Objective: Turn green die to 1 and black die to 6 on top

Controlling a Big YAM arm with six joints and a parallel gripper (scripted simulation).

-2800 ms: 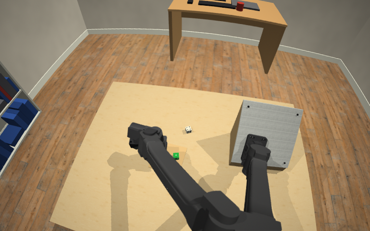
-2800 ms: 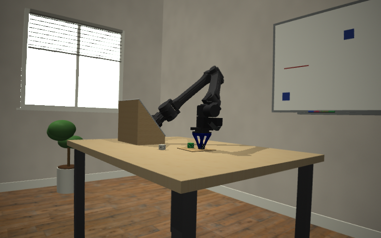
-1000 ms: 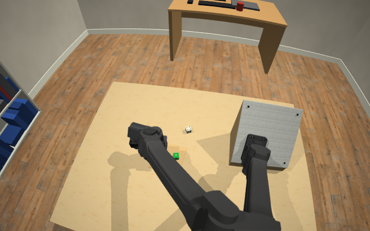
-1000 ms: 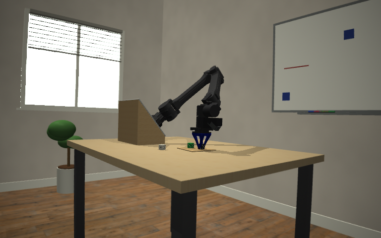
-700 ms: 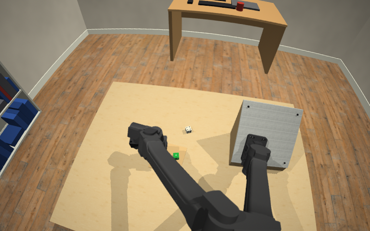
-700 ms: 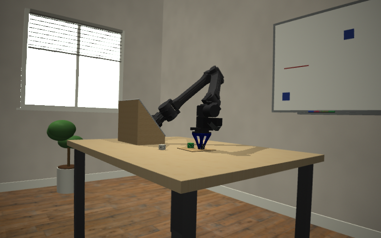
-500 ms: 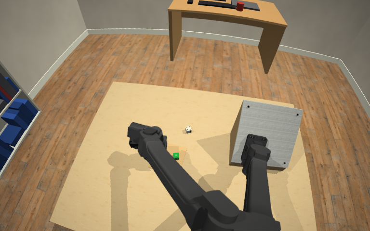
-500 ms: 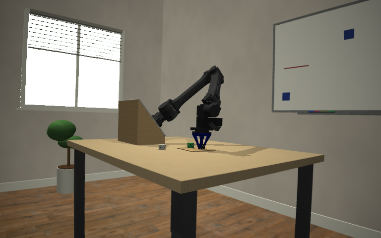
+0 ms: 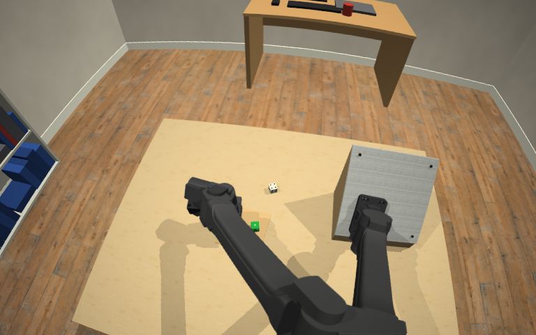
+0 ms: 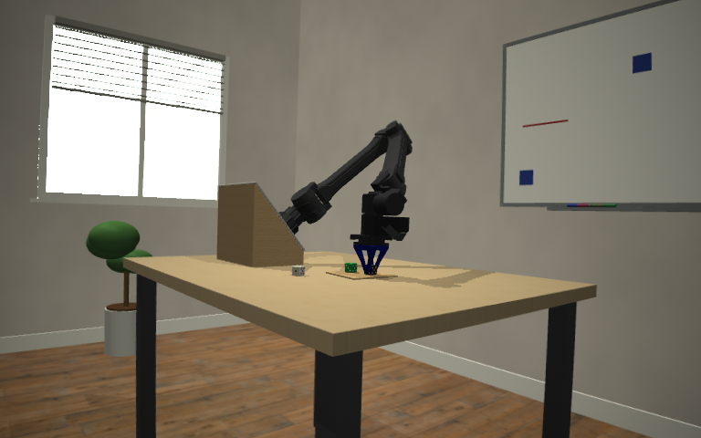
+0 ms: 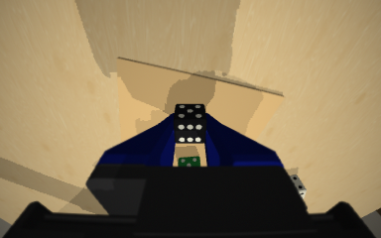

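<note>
The black die lies right at my hand. Round my hand: tan mat: 3 cm behind, 2 cm below; then white die: 9 cm behind, 16 cm to the right, 1 cm below; then green die: 7 cm behind, 1 cm to the right.
</note>
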